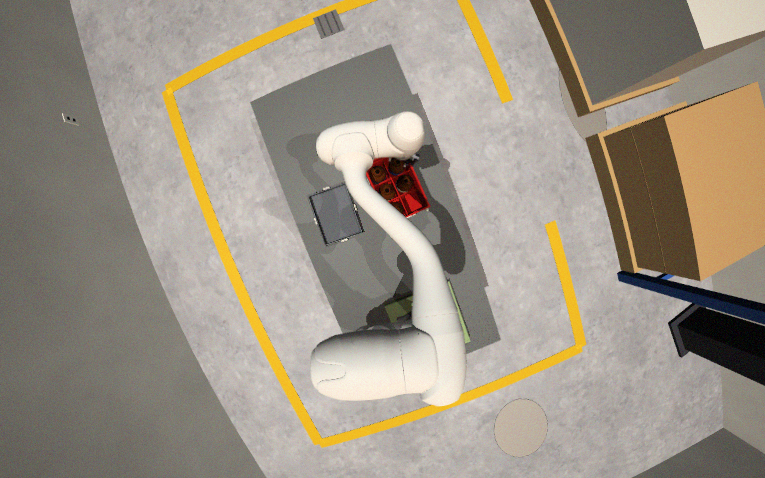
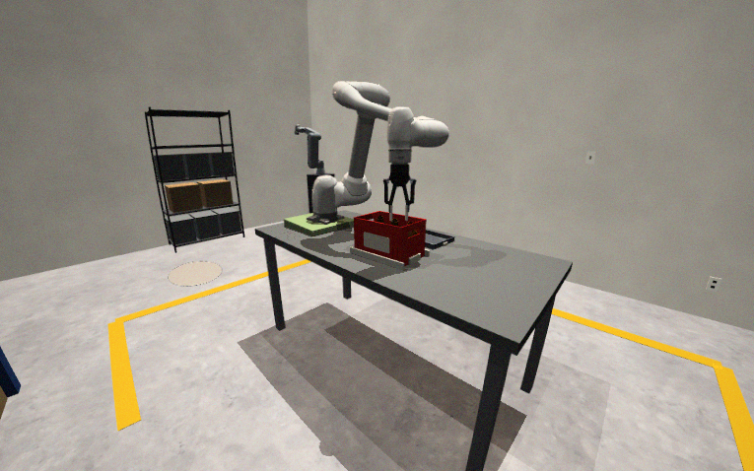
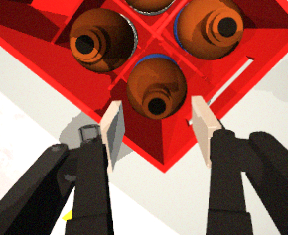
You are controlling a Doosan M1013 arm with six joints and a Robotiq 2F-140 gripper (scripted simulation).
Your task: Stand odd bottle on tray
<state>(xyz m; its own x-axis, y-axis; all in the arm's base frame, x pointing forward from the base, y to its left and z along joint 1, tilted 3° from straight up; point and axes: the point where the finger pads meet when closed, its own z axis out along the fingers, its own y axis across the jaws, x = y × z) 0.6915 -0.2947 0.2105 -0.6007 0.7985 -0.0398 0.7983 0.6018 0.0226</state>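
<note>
The red crate is 130 mm below my hand, 80 mm behind it and 60 mm to the left of it. Also, from my hand: dark grey tray 360 mm to the left, 210 mm below, 30 mm behind.
</note>
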